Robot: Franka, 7 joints.
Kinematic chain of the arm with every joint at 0, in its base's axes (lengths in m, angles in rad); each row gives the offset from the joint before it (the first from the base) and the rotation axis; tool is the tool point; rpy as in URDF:
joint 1: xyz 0 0 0.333 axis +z
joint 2: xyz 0 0 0 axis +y
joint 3: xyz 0 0 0.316 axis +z
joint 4: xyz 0.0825 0 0 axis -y
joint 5: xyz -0.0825 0 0.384 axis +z
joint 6: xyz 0 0 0 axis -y
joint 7: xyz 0.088 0 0 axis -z
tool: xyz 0 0 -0.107 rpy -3.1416 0 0
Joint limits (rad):
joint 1: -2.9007..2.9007
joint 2: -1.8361..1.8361
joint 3: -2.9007..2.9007
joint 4: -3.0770..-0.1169
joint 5: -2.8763..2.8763
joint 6: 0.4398..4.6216
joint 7: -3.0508..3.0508
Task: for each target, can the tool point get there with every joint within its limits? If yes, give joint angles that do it. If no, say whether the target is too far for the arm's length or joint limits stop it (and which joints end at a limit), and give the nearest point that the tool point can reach.
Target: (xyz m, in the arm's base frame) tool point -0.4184 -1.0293 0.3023
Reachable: no: too far | nearest point -0.3229 -0.7944 0.3093 | short by 0.254 m
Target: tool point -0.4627 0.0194 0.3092
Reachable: yes | joints 1.4543 1.0755 1.6715 -2.5954 0.7617 3.0156 -2.5252
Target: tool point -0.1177 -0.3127 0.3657
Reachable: yes | joints 2.2662 0.5294 1.6898 -2.6900 1.2421 1.2359 -1.5420
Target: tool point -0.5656 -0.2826 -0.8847
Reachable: no: too far | nearest point -0.4027 -0.2012 -0.3339 | short by 0.580 m
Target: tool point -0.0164 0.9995 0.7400
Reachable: no: too far | nearest point -0.0130 0.7945 0.6565 | short by 0.221 m
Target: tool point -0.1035 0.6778 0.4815
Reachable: yes | joints -0.6736 -1.4769 1.1760 -1.5489 -0.6709 3.9820 1.6173
